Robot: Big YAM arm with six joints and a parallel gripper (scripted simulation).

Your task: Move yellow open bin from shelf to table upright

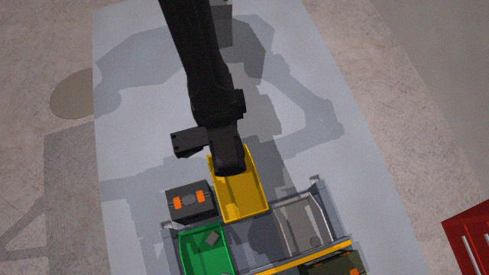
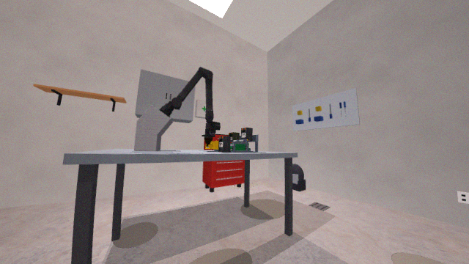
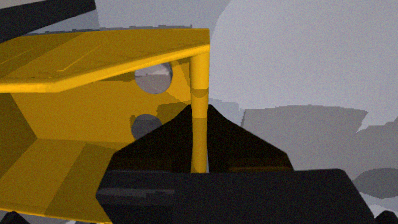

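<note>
Right now the yellow bin is 80 mm ahead of my hand, 10 mm to the right of it and 10 mm above it. Also, from my hand: green bin: 220 mm ahead, 150 mm to the right, 10 mm below; then grey bin: 250 mm ahead, 70 mm to the left, 10 mm below.
</note>
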